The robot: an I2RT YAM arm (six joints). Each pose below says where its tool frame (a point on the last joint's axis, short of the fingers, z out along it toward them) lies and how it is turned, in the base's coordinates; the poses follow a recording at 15 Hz.
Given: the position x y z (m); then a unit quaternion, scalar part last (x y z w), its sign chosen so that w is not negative.
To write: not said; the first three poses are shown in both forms.
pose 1, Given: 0.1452 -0.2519 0.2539 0.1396 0.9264 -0.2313 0.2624
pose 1, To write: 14.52 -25.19 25.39 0.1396 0.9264 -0.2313 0.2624
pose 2, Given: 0.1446 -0.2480 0.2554 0.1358 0.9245 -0.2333 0.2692
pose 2, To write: 14.46 -24.80 25.54 0.1358 0.9245 -0.2333 0.2692
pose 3, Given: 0.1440 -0.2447 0.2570 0.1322 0.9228 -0.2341 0.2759
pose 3, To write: 14.40 -24.47 25.70 0.1322 0.9228 -0.2341 0.2759
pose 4, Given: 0.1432 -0.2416 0.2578 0.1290 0.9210 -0.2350 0.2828
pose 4, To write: 14.32 -24.16 25.78 0.1290 0.9210 -0.2350 0.2828
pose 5, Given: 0.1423 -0.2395 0.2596 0.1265 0.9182 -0.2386 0.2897
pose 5, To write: 14.23 -23.95 25.96 0.1265 0.9182 -0.2386 0.2897
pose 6, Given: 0.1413 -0.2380 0.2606 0.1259 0.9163 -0.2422 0.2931
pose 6, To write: 14.13 -23.80 26.06 0.1259 0.9163 -0.2422 0.2931
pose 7, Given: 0.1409 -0.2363 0.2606 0.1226 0.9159 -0.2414 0.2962
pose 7, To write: 14.09 -23.63 26.06 0.1226 0.9159 -0.2414 0.2962
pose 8, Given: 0.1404 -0.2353 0.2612 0.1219 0.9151 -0.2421 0.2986
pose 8, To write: 14.04 -23.53 26.12 0.1219 0.9151 -0.2421 0.2986
